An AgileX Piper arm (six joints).
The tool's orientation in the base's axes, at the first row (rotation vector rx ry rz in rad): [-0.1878, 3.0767, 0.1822]
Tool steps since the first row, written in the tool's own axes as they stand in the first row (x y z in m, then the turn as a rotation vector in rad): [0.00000, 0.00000, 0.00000, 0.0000, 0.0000, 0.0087]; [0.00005, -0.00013, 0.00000, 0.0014, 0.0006, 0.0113]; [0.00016, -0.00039, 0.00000, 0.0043, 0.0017, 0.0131]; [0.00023, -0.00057, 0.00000, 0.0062, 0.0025, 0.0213]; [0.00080, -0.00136, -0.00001, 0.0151, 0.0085, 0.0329]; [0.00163, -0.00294, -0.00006, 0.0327, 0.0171, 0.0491]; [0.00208, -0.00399, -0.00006, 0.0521, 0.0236, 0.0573]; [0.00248, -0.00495, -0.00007, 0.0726, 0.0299, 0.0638]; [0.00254, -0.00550, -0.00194, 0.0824, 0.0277, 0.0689]
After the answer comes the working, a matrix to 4 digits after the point.
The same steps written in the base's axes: [0.00000, 0.00000, 0.00000, 0.0004, 0.0011, -0.0086]; [-0.00003, -0.00013, -0.00002, -0.0009, 0.0018, -0.0112]; [-0.00011, -0.00040, -0.00005, -0.0039, 0.0028, -0.0131]; [-0.00016, -0.00059, -0.00008, -0.0055, 0.0043, -0.0212]; [-0.00062, -0.00144, -0.00019, -0.0145, 0.0106, -0.0326]; [-0.00125, -0.00310, -0.00038, -0.0323, 0.0189, -0.0487]; [-0.00157, -0.00419, -0.00052, -0.0519, 0.0240, -0.0573]; [-0.00185, -0.00518, -0.00065, -0.0727, 0.0286, -0.0643]; [-0.00192, -0.00595, 0.00114, -0.0819, 0.0259, -0.0702]
The tool's axes in the first row as the columns of a matrix, in the base's axes (rounded; the answer above uses it unrounded):
[-0.9912, -0.1243, 0.0464]
[-0.1179, 0.9856, 0.1208]
[-0.0607, 0.1142, -0.9916]

